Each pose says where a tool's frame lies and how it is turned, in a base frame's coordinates. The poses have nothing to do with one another.
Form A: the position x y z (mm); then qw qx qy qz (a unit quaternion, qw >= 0).
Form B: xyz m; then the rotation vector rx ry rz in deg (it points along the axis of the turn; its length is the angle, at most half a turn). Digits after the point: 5 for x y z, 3 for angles.
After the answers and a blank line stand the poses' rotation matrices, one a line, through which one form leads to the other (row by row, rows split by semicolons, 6 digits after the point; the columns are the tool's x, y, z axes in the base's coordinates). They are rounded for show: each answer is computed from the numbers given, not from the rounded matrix.
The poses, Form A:
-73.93 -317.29 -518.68 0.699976 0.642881 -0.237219 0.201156
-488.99 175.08 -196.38 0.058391 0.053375 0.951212 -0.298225
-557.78 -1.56 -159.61 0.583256 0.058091 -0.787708 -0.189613
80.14 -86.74 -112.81 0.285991 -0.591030 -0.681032 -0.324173
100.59 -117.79 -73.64 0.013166 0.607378 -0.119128 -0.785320
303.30 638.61 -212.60 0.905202 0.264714 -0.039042 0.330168
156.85 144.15 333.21 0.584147 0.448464 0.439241 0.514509
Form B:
-0.07393 -0.31729 -0.51868 82.052 -30.277 25.674
-0.48899 0.17508 -0.19638 9.266 165.132 -51.772
-0.55778 -0.00156 -0.15961 7.769 -105.353 -25.360
0.08014 -0.08674 -0.11281 -90.523 -104.308 -49.651
0.10059 -0.11779 -0.07364 108.421 -21.265 -140.185
0.30330 0.63861 -0.21260 31.330 -4.621 39.077
0.15685 0.14415 0.33321 59.958 58.725 68.788

0.806527 -0.586617 -0.073457; -0.023398 0.092480 -0.995440; 0.590735 0.804567 0.060861
-0.987483 0.136369 0.079249; 0.066715 0.816426 -0.573583; -0.142920 -0.561117 -0.815305
-0.312875 0.129668 -0.940901; -0.312704 0.921345 0.230956; 0.896842 0.366484 -0.247718
-0.137785 0.990442 -0.006346; 0.619600 0.091191 0.779603; 0.772730 0.103486 -0.626242
-0.261838 -0.124032 -0.957109; -0.165390 -0.971270 0.171114; -0.950835 0.203101 0.233801
0.778929 -0.618408 0.104118; 0.577068 0.641831 -0.505020; 0.245482 0.453459 0.856804
0.084696 -0.207130 0.974640; 0.995065 0.068321 -0.071951; -0.051685 0.975925 0.211895

